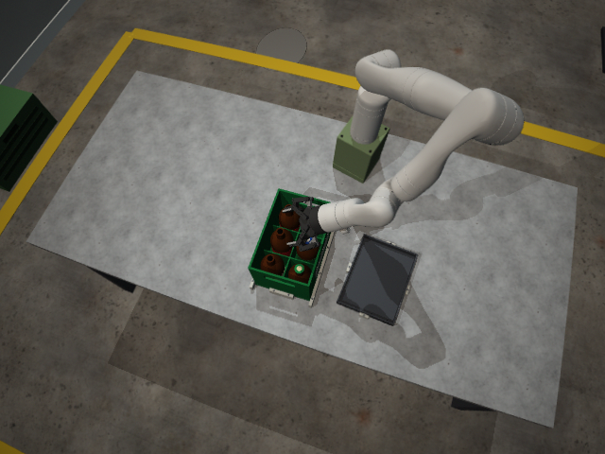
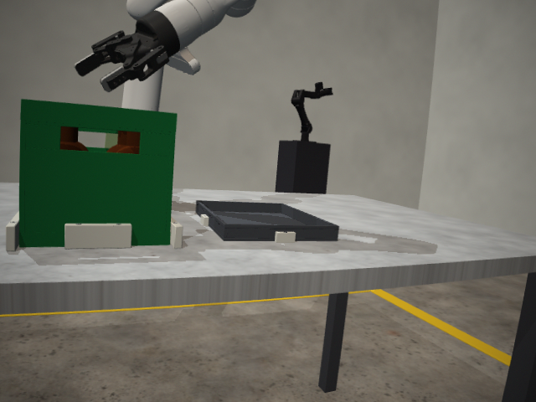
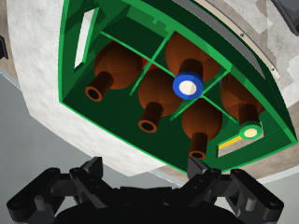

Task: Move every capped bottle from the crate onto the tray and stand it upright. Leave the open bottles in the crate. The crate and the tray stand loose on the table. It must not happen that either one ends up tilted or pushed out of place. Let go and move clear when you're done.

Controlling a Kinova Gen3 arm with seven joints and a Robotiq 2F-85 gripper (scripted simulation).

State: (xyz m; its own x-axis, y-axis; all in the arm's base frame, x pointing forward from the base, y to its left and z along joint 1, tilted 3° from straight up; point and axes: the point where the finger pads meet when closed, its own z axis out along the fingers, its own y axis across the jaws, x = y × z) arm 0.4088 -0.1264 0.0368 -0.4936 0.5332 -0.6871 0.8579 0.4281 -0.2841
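Right now my hand is 10 mm to the right of the crate and 140 mm above it. Also, from my hand: tray 290 mm to the left, 220 mm below.
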